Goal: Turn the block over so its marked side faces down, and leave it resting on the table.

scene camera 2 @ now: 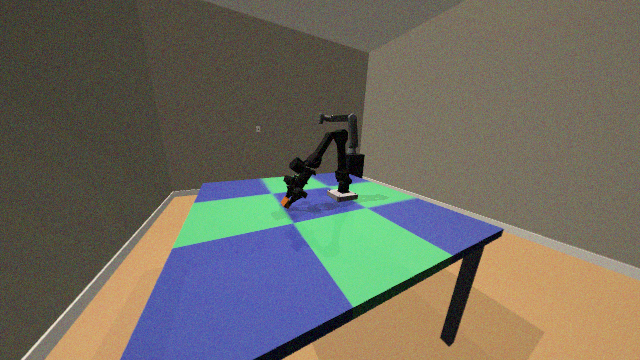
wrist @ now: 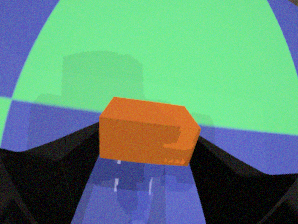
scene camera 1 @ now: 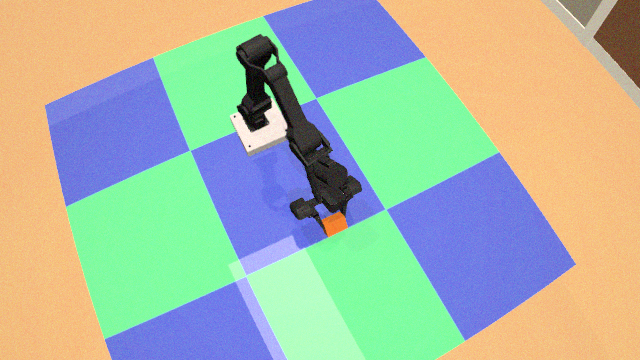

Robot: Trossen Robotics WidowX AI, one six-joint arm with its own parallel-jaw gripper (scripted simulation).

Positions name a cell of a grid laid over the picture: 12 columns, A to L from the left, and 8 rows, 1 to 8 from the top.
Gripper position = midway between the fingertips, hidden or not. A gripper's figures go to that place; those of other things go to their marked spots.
Labels:
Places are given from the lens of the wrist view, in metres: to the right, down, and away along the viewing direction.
my gripper (wrist: F5): 0.00, 0.02, 0.10
orange block (wrist: F5): 0.00, 0.01, 0.08

